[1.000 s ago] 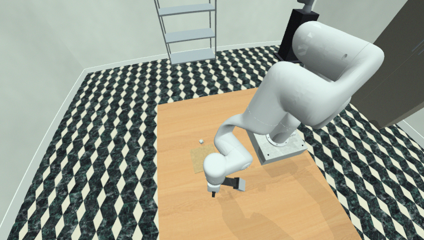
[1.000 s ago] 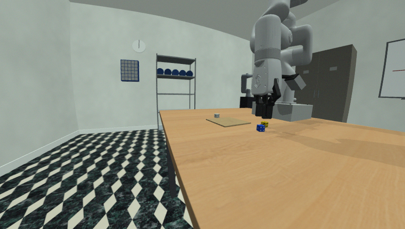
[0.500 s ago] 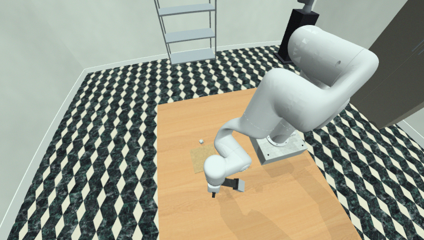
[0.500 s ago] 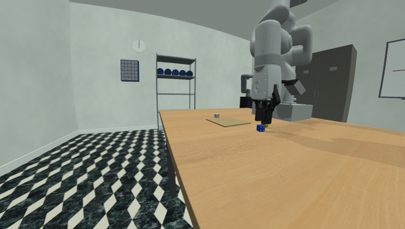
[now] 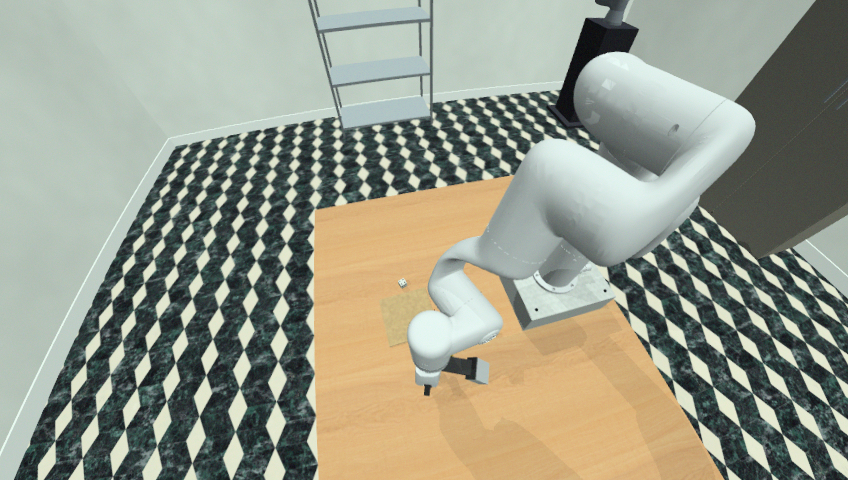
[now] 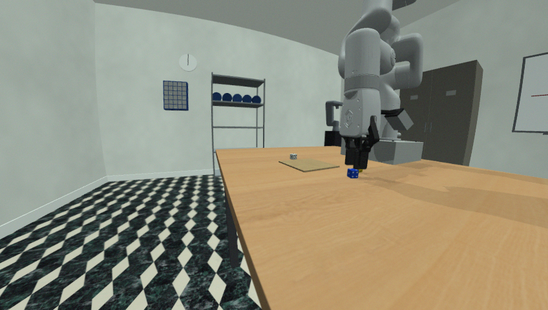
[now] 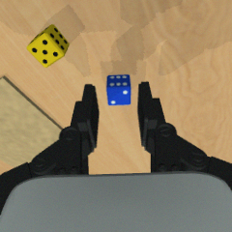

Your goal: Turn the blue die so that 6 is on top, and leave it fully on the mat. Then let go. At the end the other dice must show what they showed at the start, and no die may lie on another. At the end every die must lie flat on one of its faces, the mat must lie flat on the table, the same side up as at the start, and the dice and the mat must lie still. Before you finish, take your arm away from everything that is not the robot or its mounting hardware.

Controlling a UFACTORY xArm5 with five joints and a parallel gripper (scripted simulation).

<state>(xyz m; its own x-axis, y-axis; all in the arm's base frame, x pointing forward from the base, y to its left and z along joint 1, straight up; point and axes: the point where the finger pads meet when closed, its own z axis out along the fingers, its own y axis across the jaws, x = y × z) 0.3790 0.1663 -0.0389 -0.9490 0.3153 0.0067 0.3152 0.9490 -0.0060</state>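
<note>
Right now my hand is 1 cm short of the blue die and 4 cm above it. Round my hand: tan mat (3 cm ahead, 16 cm to the right, 4 cm below); yellow die (5 cm behind, 3 cm to the right, 4 cm below); white die (4 cm ahead, 26 cm to the right, 4 cm below).
</note>
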